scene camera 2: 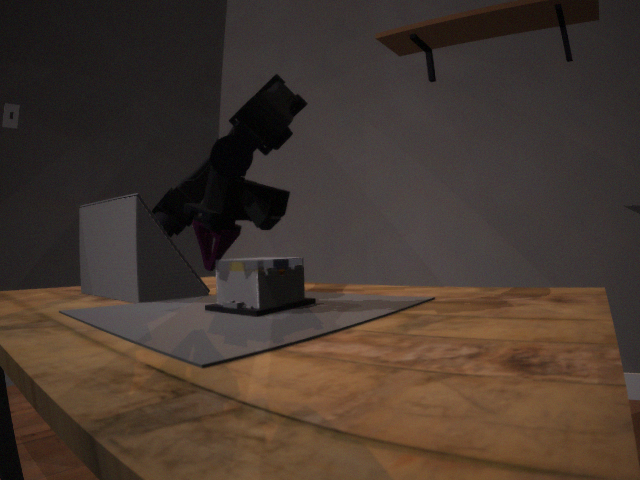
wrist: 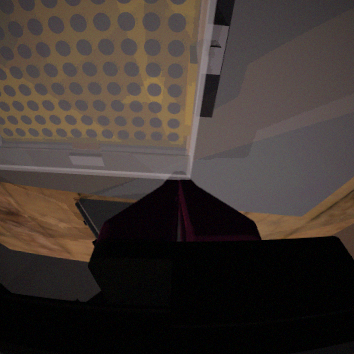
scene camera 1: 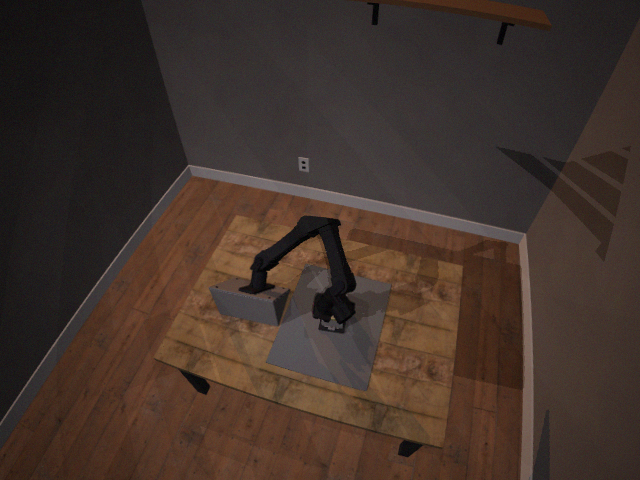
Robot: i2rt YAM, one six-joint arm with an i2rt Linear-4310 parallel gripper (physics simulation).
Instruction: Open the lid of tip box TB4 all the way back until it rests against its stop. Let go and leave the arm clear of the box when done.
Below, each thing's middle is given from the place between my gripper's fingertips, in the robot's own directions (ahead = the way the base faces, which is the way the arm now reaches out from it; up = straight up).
Now: the lid (wrist: 120, 95) 6 cm to the left of my hand, 6 cm ahead of it and 1 cm above it. The rest, counted from my hand: grey mat (scene camera 2: 182, 329): 6 cm below, 6 cm ahead, 3 cm to the left; then grey tip box (scene camera 2: 255, 294): 6 cm to the left, 6 cm ahead, 2 cm below.
